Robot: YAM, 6 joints.
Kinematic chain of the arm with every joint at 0, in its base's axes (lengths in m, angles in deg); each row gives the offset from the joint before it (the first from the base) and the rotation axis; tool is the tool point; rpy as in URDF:
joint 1: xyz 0 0 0.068 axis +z
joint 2: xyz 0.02 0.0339 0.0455 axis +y
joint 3: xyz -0.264 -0.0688 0 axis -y
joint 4: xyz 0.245 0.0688 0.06 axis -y
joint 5: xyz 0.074 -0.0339 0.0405 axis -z
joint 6: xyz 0.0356 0 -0.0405 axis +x
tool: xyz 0 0 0 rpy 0 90 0
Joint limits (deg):
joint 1: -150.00..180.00
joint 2: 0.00..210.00
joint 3: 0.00..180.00
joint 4: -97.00..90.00
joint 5: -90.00..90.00
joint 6: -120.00..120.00
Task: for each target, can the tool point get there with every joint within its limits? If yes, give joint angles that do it. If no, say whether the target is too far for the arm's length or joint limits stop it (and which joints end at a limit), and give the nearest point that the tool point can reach.
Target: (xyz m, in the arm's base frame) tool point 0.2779 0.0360 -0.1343
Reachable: yes | joints 8.50 154.88 51.75 22.84 8.78 72.31
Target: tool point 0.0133 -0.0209 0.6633
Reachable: yes | joints 23.12 73.49 156.46 -55.43 43.30 81.66
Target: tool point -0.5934 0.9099 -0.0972
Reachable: no: too far | nearest point -0.3463 0.5310 -0.0078 | short by 0.461 m
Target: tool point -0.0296 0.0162 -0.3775
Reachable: no: joint limits stop it (at a limit: joint 2) | nearest point -0.0551 0.0301 -0.3290 | short by 0.057 m
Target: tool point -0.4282 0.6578 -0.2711
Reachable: no: too far | nearest point -0.3159 0.4854 -0.1676 | short by 0.230 m
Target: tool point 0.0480 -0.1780 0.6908
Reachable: yes | joints -68.51 89.11 136.60 15.99 35.36 -30.53
